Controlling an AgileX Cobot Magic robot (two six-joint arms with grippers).
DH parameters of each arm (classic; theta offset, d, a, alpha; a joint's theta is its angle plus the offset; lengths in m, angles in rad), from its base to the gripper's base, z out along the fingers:
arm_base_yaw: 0 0.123 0 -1.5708
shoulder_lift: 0.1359 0 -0.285 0
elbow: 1.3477 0 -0.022 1.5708
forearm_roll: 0 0.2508 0 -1.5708
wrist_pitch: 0 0 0.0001 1.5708
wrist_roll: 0 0.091 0 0
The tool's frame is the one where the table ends.
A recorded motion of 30 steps. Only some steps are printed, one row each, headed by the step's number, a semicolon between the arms.
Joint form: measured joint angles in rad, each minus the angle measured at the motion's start. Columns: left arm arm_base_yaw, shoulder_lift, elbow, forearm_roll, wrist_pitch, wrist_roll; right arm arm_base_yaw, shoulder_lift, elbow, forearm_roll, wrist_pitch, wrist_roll.
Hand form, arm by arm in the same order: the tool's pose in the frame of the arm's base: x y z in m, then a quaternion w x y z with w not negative. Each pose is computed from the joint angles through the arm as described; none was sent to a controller.
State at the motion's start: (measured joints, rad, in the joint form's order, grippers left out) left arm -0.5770 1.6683 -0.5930 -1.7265 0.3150 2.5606; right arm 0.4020 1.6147 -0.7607 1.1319 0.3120 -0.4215
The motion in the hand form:
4: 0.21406 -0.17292 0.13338 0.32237 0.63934 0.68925 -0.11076; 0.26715 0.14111 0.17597 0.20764 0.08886 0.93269 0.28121
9: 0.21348 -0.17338 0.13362 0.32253 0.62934 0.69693 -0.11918; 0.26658 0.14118 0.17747 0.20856 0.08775 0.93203 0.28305
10: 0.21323 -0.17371 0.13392 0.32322 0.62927 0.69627 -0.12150; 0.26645 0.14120 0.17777 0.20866 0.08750 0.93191 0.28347
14: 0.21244 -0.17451 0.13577 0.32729 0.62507 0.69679 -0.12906; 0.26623 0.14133 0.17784 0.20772 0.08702 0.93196 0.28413
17: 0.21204 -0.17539 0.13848 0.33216 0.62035 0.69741 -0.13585; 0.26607 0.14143 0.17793 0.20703 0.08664 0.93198 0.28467
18: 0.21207 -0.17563 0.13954 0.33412 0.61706 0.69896 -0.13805; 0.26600 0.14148 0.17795 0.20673 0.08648 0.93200 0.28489
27: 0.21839 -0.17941 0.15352 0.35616 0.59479 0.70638 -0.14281; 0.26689 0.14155 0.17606 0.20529 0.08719 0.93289 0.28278
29: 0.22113 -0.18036 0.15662 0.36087 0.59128 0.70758 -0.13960; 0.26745 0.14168 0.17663 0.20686 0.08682 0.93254 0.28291
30: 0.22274 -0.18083 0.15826 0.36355 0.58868 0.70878 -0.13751; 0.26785 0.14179 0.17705 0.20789 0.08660 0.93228 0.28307
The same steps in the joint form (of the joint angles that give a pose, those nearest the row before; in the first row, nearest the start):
4: 0.0000 0.0000 -0.0016 0.0097 0.0018 -0.0208; -0.0001 0.0021 -0.0002 -0.0008 0.0000 -0.0005
9: 0.0000 -0.0005 0.0000 0.0000 0.0106 -0.0403; 0.0001 -0.0032 0.0002 -0.0002 0.0028 -0.0012
10: 0.0000 -0.0010 0.0000 0.0000 0.0155 -0.0410; 0.0001 -0.0043 0.0003 -0.0001 0.0036 -0.0014
14: 0.0001 -0.0065 0.0012 -0.0097 0.0293 -0.0436; 0.0001 -0.0046 0.0004 -0.0001 0.0062 -0.0014
17: 0.0001 -0.0141 0.0005 -0.0145 0.0410 -0.0524; 0.0001 -0.0049 0.0003 -0.0002 0.0083 -0.0013
18: 0.0001 -0.0170 0.0001 -0.0193 0.0435 -0.0565; 0.0002 -0.0050 0.0003 -0.0001 0.0091 -0.0014
27: 0.0001 -0.0432 -0.0309 -0.0193 0.0402 -0.1136; -0.0001 0.0025 -0.0012 -0.0010 0.0067 -0.0014
29: 0.0001 -0.0459 -0.0429 -0.0145 0.0316 -0.1258; -0.0002 0.0025 -0.0034 -0.0009 0.0055 -0.0023
30: 0.0001 -0.0470 -0.0494 -0.0146 0.0257 -0.1312; -0.0001 0.0025 -0.0051 -0.0009 0.0048 -0.0027

